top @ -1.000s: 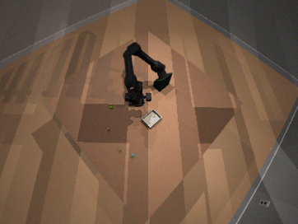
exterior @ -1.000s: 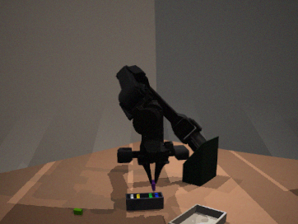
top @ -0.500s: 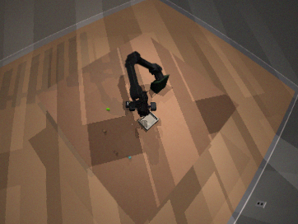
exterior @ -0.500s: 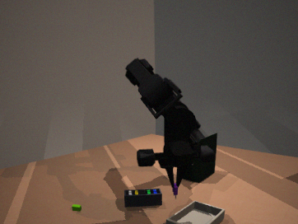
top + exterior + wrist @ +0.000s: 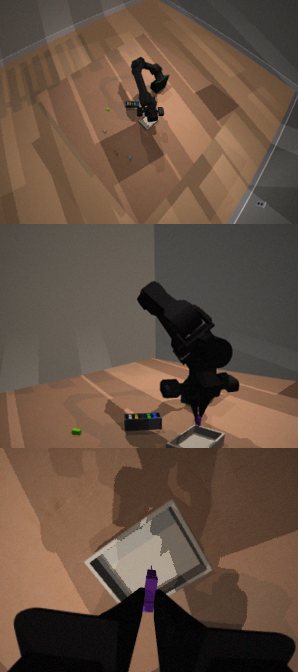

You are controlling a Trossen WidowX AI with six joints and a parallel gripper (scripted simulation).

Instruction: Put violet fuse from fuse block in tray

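The grey tray is 9 cm below my gripper tip. The rest, counted from my gripper tip: violet fuse: 1 cm below.
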